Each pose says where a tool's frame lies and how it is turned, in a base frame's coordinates. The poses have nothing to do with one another.
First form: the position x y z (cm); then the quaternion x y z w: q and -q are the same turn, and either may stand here.
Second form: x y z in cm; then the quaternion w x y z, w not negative. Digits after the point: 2 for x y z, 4 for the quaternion.
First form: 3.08, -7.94, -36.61, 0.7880, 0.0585, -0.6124, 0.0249
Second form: 3.08, -7.94, -36.61, 0.0249, 0.7880, 0.0585, -0.6124
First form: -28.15, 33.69, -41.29, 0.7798, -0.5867, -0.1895, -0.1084
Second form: -28.15, 33.69, -41.29, 0.1084, -0.7798, 0.5867, 0.1895
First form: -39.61, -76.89, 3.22, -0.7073, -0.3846, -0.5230, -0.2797
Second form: -39.61, -76.89, 3.22, 0.2797, 0.7073, 0.3846, 0.5230
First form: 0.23, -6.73, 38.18, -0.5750, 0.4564, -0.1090, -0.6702
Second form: 0.23, -6.73, 38.18, 0.6702, 0.5750, -0.4564, 0.1090
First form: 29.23, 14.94, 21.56, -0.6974, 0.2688, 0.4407, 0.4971
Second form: 29.23, 14.94, 21.56, 0.4971, -0.6974, 0.2688, 0.4407
